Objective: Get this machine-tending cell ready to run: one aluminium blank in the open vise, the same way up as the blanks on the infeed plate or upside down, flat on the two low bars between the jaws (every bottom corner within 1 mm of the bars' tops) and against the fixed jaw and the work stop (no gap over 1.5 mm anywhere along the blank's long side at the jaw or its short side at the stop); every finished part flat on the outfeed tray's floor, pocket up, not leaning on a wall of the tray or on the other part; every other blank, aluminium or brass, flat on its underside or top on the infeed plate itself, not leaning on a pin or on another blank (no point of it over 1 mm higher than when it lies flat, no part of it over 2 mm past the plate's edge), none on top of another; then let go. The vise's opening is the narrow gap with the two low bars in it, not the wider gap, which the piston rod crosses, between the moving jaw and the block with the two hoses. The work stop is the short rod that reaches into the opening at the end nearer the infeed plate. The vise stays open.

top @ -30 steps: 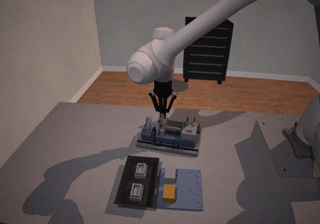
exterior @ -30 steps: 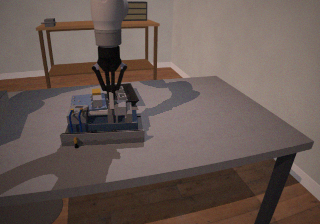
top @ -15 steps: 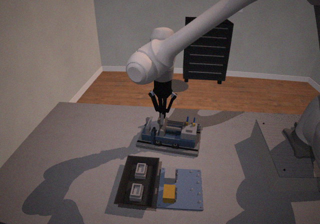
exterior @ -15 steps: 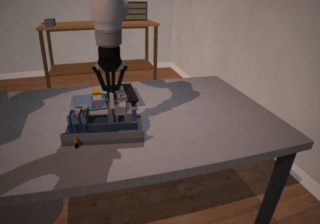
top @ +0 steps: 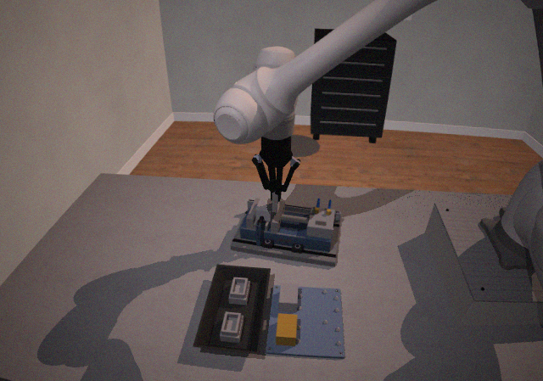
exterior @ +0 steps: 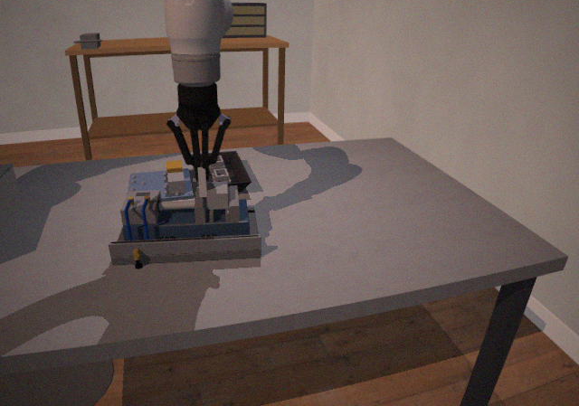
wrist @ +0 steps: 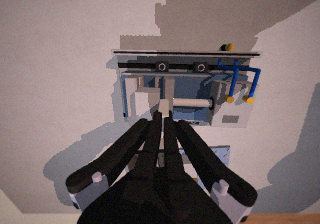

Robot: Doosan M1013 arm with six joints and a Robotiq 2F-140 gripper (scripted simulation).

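The blue vise is 40 mm behind my hand and 90 mm below it. Round my hand: brass blank 60 mm behind, 330 mm to the left, 110 mm below; then aluminium blank 60 mm behind, 240 mm to the left, 110 mm below; then infeed plate 110 mm behind, 290 mm to the left, 130 mm below.
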